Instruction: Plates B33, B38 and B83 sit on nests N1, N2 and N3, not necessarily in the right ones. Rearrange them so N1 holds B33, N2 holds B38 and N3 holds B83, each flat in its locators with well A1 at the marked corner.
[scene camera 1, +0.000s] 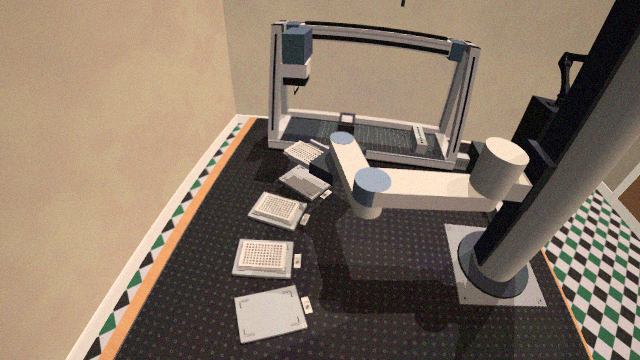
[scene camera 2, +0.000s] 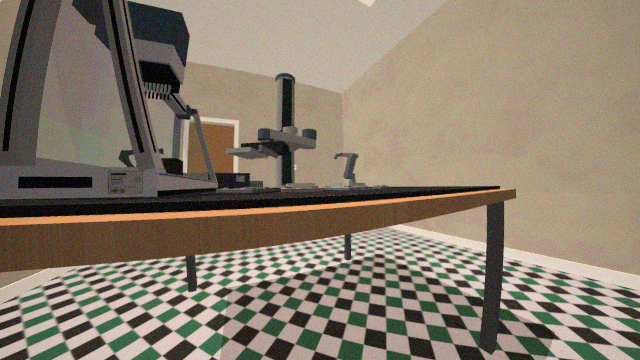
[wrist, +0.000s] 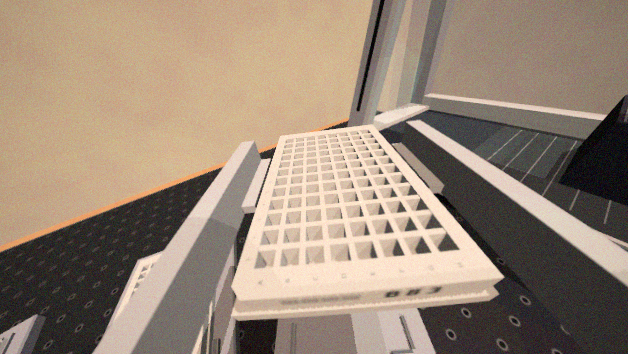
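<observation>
My gripper is shut on plate B83, a white well plate with its label on the near side in the wrist view. It holds the plate level, raised above the table near the gantry machine. In scene camera 1, a bare grey nest lies partly in shadow beside and below the held plate. Nearer the camera, one white plate sits on a nest, and another white plate sits on a nest. The nearest nest is bare. Nest labels and the two seated plates' labels are unreadable.
The gantry machine stands right behind the held plate. My arm's column rises at the right in scene camera 1. A wall runs along the orange table edge at the left. A small arm shows beyond the table.
</observation>
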